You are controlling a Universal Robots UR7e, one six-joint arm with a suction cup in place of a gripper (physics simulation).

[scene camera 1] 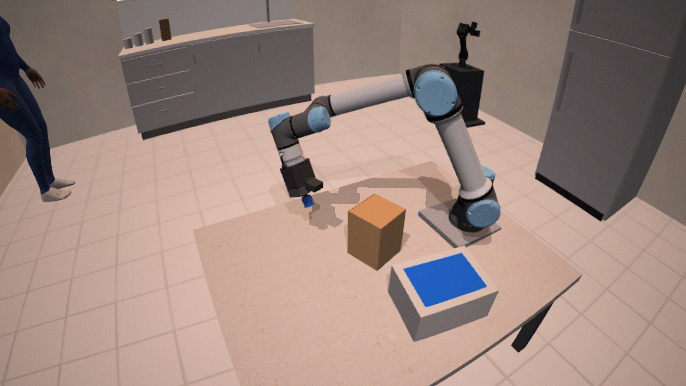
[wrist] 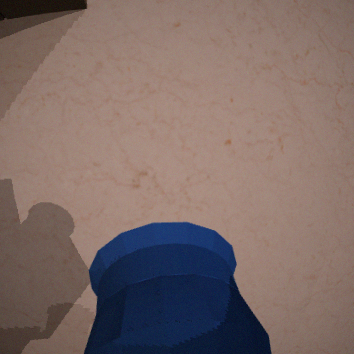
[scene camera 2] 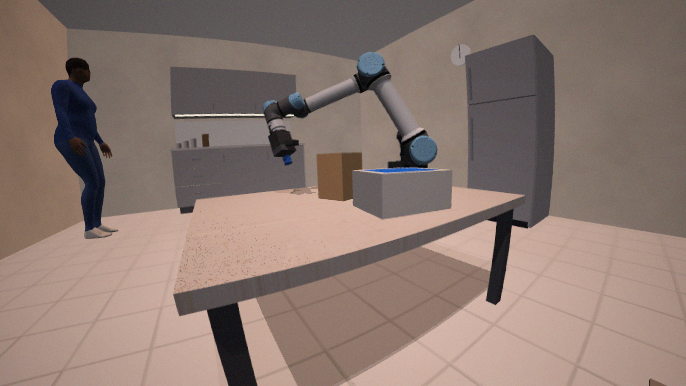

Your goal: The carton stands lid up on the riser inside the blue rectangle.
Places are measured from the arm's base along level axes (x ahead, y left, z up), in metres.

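Pixels of known places: hand at its tool point: point(scene camera 1: 309, 205) point(wrist: 163, 277) point(scene camera 2: 288, 163); arm's base at its link origin: point(scene camera 1: 466, 220).
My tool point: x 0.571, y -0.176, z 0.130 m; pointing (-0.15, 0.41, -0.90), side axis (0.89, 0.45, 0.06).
Observation:
For each thing: its middle in the pictures, then the offset to it from my tool point. Level surfaces: height alone.
- brown carton at the middle of its body: point(scene camera 1: 375, 232) point(scene camera 2: 340, 175) dy +0.154, dx -0.170, dz -0.057 m
- grey riser at the middle of its body: point(scene camera 1: 441, 291) point(scene camera 2: 400, 188) dy +0.448, dx -0.234, dz -0.087 m
- blue rectangle at the middle of its body: point(scene camera 1: 445, 278) point(scene camera 2: 400, 169) dy +0.448, dx -0.234, dz -0.027 m
- table at its surface level: dz -0.147 m
The brown carton point(scene camera 1: 376, 232) point(scene camera 2: 339, 176) stands upright on the table, beside the riser and apart from it; a dark corner of the carton point(wrist: 45, 7) shows at the top left of the wrist view. Which carton face is the lid I cannot tell. The grey riser point(scene camera 1: 452, 320) point(scene camera 2: 417, 192) has a blue rectangle point(scene camera 1: 445, 279) point(scene camera 2: 400, 170) on its top, with nothing standing on it. My gripper, a blue suction cup point(scene camera 1: 308, 202) point(scene camera 2: 287, 160) point(wrist: 162, 260), is open and holds nothing. It hangs tilted above the far part of the table, left of the carton in both scene views.
The table point(scene camera 1: 280, 300) point(scene camera 2: 280, 225) carries the arm's base plate point(scene camera 1: 457, 235) behind the riser. A person in blue point(scene camera 1: 25, 110) point(scene camera 2: 80, 130) stands at the left, away from the table. A kitchen counter point(scene camera 1: 220, 75) point(scene camera 2: 235, 170) and a fridge point(scene camera 1: 610, 100) point(scene camera 2: 505, 130) stand farther back.

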